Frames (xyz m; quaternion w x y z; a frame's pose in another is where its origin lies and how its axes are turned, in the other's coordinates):
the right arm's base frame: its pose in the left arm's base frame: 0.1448 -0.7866 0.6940 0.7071 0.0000 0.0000 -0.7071
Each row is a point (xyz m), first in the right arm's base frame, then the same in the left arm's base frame.
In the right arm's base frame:
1: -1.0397 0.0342 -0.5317
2: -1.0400 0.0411 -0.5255
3: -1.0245 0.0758 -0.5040
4: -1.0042 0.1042 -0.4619
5: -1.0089 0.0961 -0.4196
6: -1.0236 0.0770 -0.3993
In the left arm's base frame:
1: 0.1790 0.2531 0.1623
2: 0.1859 0.2534 0.1685
3: 0.2206 0.2379 0.1900
4: 0.2490 0.2176 0.2321
5: 0.2409 0.2223 0.2744
6: 0.2218 0.2370 0.2947

